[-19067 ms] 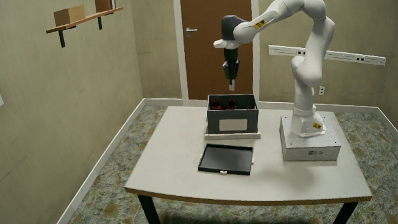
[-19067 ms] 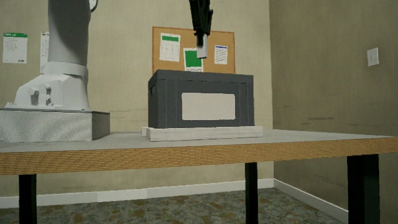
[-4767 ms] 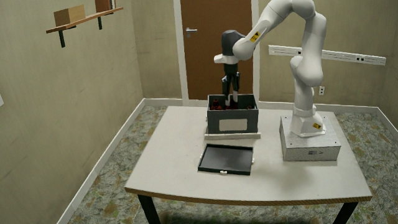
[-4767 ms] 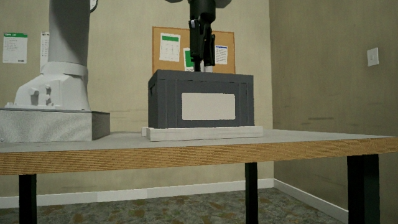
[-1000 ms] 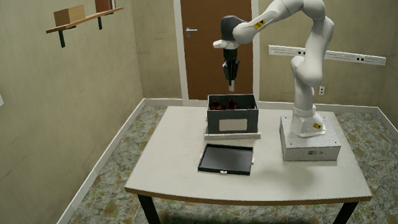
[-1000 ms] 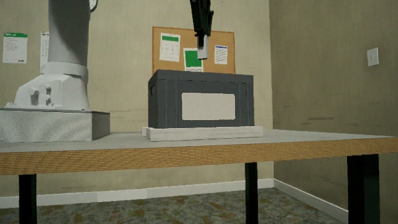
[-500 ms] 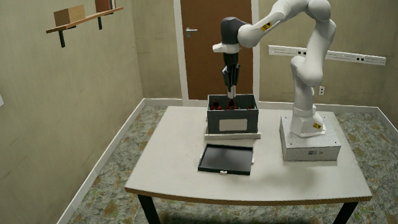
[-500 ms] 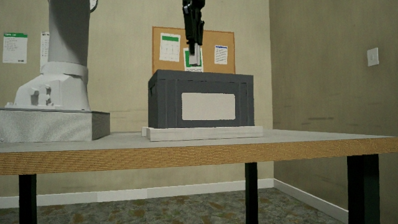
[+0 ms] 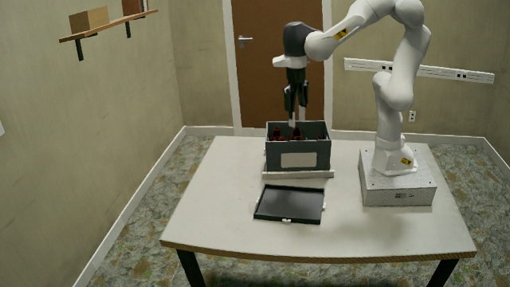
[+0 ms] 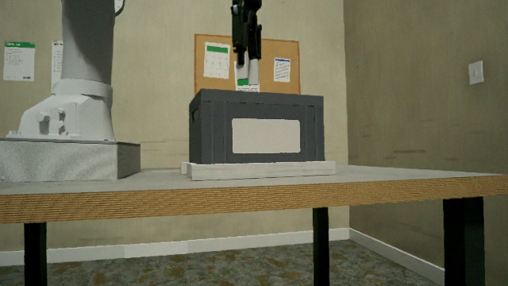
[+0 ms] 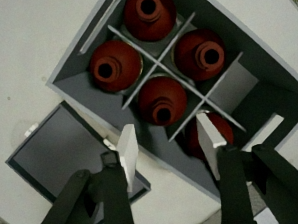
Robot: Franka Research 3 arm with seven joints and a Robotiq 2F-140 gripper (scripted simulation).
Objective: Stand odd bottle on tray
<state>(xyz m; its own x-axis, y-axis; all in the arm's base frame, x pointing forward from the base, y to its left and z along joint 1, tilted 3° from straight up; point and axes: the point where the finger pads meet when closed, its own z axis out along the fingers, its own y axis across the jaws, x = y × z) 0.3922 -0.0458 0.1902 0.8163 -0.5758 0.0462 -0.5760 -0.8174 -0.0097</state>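
Now: the dark grey crate 4 cm to the right of my hand and 17 cm below it. The rest, counted from my hand: dark tray 1 cm behind, 25 cm to the left, 25 cm below.
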